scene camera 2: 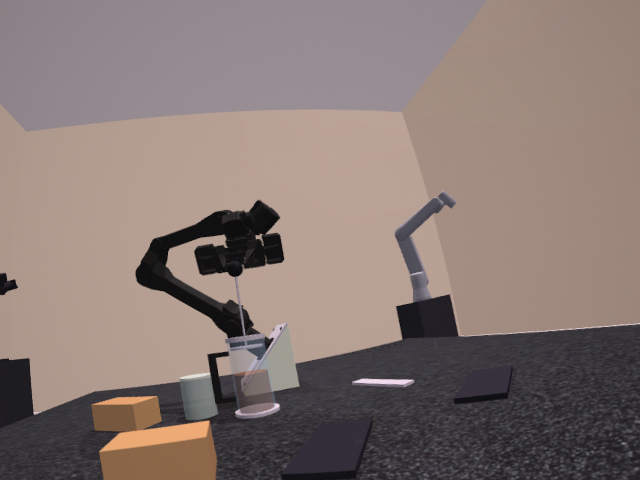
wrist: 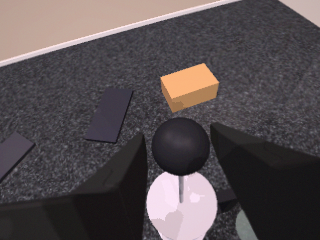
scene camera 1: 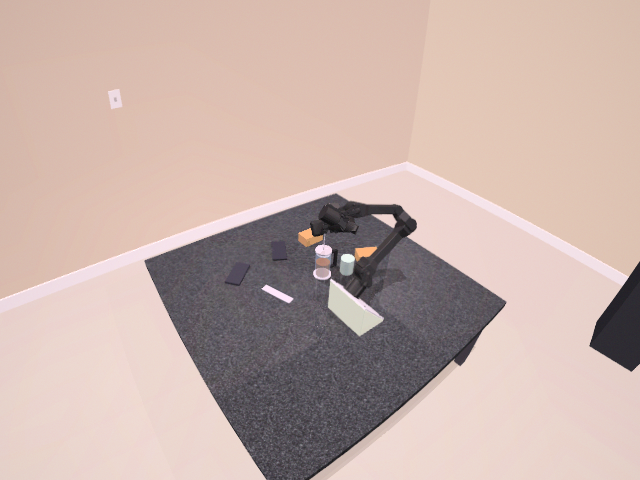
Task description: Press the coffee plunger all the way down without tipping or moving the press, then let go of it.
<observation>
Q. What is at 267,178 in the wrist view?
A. The gripper.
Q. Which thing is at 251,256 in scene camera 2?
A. The gripper.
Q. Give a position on a pale green cylinder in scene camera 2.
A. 198,397
</observation>
